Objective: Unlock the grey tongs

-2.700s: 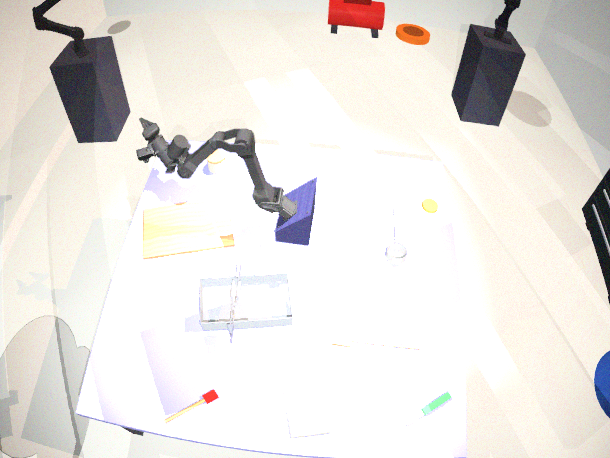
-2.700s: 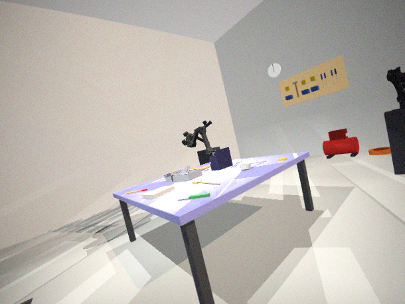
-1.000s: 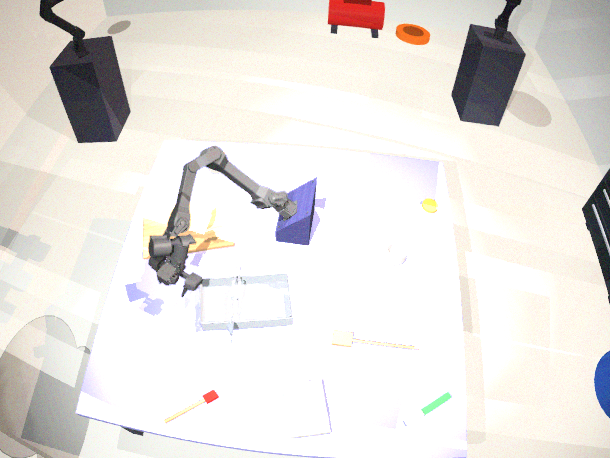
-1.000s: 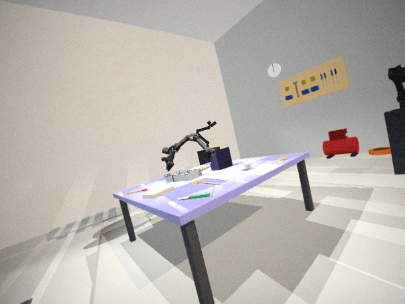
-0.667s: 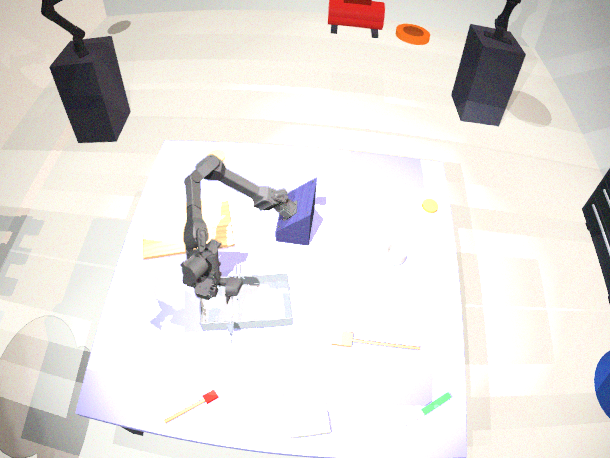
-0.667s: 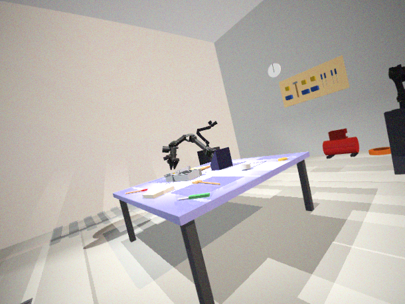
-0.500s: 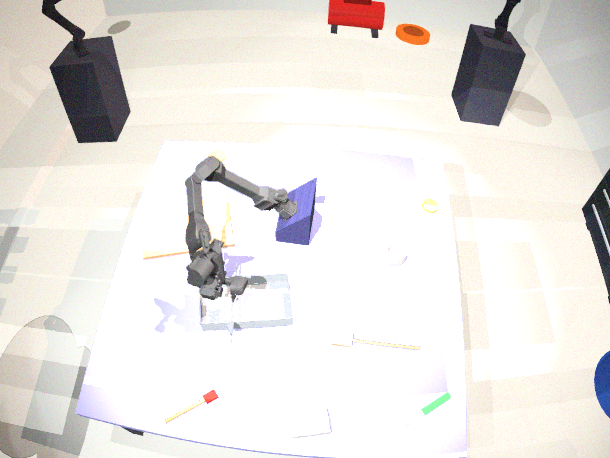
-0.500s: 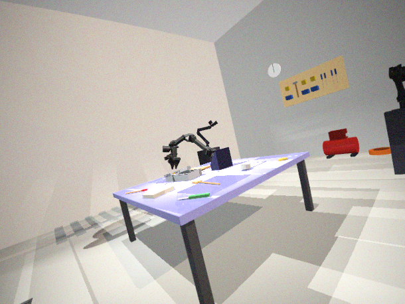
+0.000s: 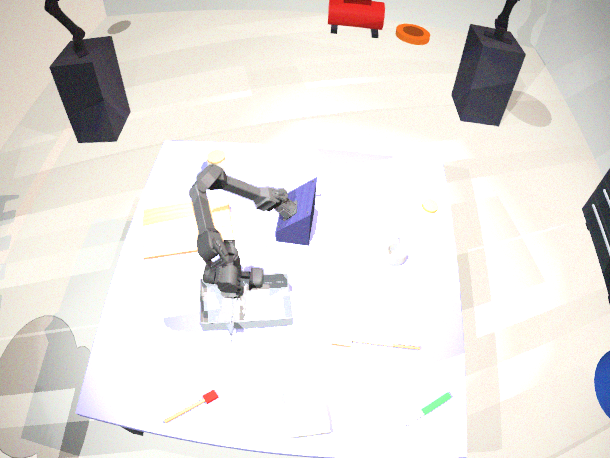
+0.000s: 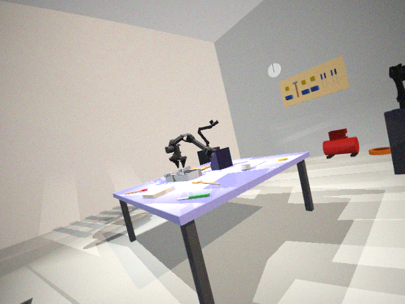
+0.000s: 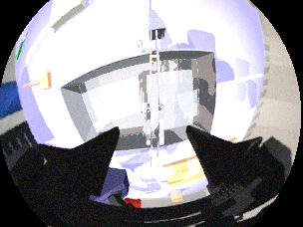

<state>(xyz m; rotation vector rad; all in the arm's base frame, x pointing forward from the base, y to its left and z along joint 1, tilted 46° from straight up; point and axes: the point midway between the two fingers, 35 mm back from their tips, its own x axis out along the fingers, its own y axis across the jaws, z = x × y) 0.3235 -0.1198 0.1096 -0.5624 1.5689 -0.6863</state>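
Now: gripper tip 1 cm short of the grey roasting tin, 3 cm to the right of it and 7 cm above it. From my gripper tip the other things lie so: red-headed spatula 39 cm ahead, 10 cm to the right, 9 cm below; wooden board 30 cm behind, 24 cm to the right, 9 cm below; pale flat block 38 cm ahead, 24 cm to the left, 8 cm below.
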